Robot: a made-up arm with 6 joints. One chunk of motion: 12 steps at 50 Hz.
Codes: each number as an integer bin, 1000 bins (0 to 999) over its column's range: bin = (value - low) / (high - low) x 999, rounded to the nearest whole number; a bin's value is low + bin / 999 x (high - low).
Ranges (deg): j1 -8..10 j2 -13..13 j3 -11..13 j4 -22..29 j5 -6..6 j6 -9..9
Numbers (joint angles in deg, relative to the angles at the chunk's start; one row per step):
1: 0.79 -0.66 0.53 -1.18 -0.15 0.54
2: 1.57 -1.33 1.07 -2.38 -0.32 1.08
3: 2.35 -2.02 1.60 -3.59 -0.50 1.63
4: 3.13 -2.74 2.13 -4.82 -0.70 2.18
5: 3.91 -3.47 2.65 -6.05 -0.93 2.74
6: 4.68 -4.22 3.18 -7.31 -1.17 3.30
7: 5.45 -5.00 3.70 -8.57 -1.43 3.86
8: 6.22 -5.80 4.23 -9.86 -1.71 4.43
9: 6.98 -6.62 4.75 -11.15 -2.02 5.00
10: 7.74 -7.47 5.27 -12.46 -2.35 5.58
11: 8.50 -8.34 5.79 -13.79 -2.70 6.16
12: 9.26 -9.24 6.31 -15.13 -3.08 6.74
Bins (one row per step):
1: 488 474 480 408 487 529
2: 531 448 502 384 473 559
3: 574 422 524 361 458 590
4: 618 394 547 337 441 620
5: 661 366 568 312 422 652
6: 704 337 590 288 402 683
7: 746 307 612 263 380 714
8: 789 277 634 238 357 745
9: 831 245 656 213 331 777
10: 874 212 677 187 304 809
11: 916 179 699 161 275 841
12: 958 144 721 135 243 874

